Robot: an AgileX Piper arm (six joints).
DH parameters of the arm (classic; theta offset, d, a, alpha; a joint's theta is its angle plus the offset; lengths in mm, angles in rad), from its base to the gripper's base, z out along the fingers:
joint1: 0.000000 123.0 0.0 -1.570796
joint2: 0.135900 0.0 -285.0 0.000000
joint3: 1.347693 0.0 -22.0 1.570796
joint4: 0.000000 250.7 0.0 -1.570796
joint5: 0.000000 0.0 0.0 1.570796
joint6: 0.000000 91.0 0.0 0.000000
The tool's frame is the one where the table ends.
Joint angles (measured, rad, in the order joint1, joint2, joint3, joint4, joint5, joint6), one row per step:
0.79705 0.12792 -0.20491 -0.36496 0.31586 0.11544
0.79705 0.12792 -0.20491 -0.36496 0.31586 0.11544
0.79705 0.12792 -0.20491 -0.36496 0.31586 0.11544
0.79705 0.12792 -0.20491 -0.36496 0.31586 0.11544
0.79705 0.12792 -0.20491 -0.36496 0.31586 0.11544
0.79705 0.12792 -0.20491 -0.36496 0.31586 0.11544
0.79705 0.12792 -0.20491 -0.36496 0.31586 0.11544
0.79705 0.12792 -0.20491 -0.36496 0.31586 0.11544
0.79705 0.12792 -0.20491 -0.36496 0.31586 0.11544
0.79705 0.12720 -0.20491 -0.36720 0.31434 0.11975
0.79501 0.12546 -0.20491 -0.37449 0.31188 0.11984
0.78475 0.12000 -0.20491 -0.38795 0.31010 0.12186
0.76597 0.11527 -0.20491 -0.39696 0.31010 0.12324
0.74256 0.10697 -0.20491 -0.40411 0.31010 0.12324
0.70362 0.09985 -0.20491 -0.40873 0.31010 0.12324
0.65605 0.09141 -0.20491 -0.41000 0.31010 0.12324
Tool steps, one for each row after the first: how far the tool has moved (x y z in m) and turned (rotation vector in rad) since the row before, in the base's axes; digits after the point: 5 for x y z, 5 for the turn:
0.00000 0.00000 0.00000 0.00000 0.00000 0.00000
0.00000 0.00000 0.00000 0.00000 0.00000 0.00000
0.00000 0.00000 0.00000 0.00000 0.00000 0.00000
0.00000 0.00000 0.00000 0.00000 0.00000 0.00000
0.00000 0.00000 0.00000 0.00000 0.00000 0.00000
0.00000 0.00000 0.00000 0.00000 0.00000 0.00000
0.00000 0.00000 0.00000 0.00000 0.00000 0.00000
0.00000 0.00000 0.00000 0.00000 0.00000 0.00000
-0.00004 -0.00006 0.00019 0.00323 -0.00044 -0.00039
0.00001 -0.00032 0.00038 -0.00218 -0.00801 -0.00238
0.00007 -0.00118 0.00060 -0.00280 -0.01326 -0.01212
0.00033 -0.00150 0.00036 -0.00194 -0.00875 -0.02050
0.00006 -0.00200 0.00054 0.00056 -0.01087 -0.02470
0.00049 -0.00259 0.00044 0.00131 -0.00834 -0.03981
0.00039 -0.00304 0.00047 0.00434 -0.00735 -0.04782

